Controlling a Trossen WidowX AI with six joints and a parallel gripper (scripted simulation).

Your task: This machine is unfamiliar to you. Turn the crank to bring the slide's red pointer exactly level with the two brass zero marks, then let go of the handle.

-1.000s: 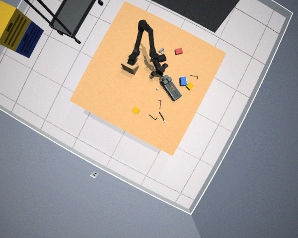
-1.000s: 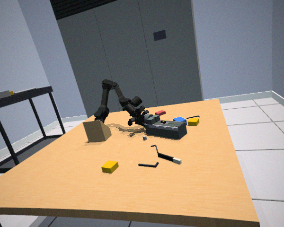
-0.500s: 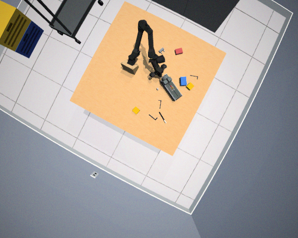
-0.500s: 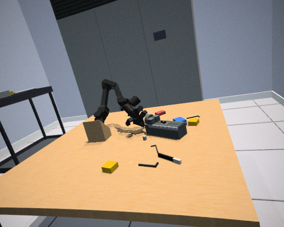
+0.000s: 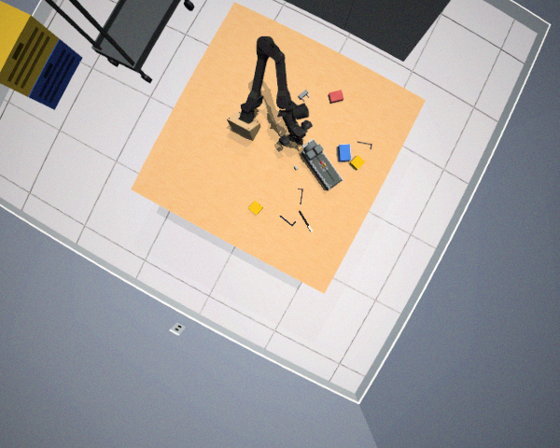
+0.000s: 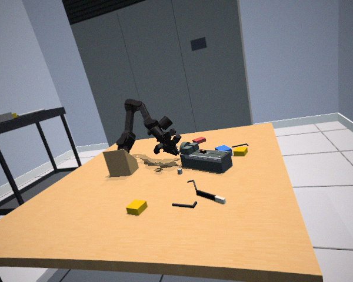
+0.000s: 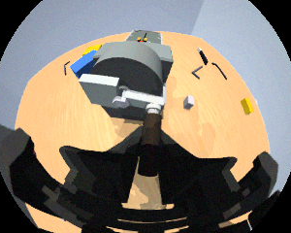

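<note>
Now: the red pointer 14 cm ahead of my gripper tip, 5 cm to the right of it and 2 cm above it. The rest, counted from my gripper tip: small grey cube (2 cm ahead, 11 cm to the right, 5 cm below); then blue block (24 cm ahead, 8 cm to the left, 4 cm below); then dark crank handle (2 cm behind, 1 cm to the left, 2 cm above).
</note>
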